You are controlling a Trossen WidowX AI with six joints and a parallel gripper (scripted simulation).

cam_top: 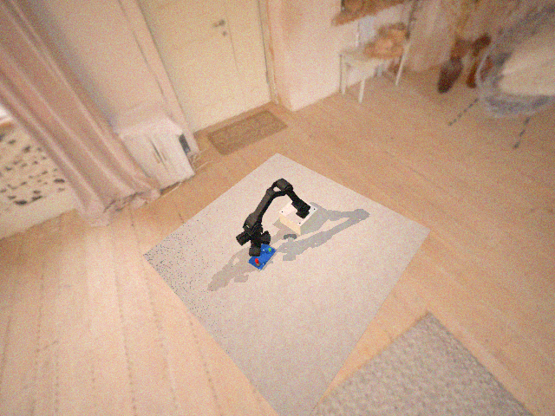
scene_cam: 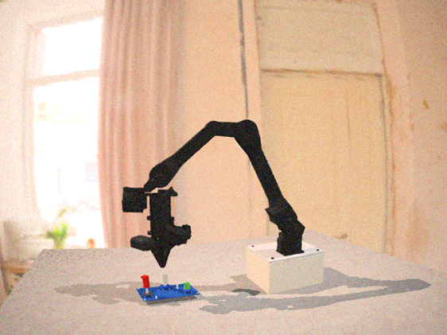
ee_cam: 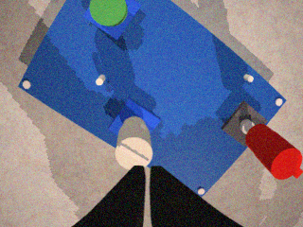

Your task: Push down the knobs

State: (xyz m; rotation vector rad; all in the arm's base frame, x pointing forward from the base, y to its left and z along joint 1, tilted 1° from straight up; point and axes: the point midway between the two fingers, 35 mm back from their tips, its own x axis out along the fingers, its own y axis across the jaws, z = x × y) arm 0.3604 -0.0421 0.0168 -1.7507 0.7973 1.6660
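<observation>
Right now my gripper tip is 3 cm above the white knob. The rest, counted from my gripper tip: red knob (6 cm ahead, 4 cm to the left, 2 cm below).
</observation>
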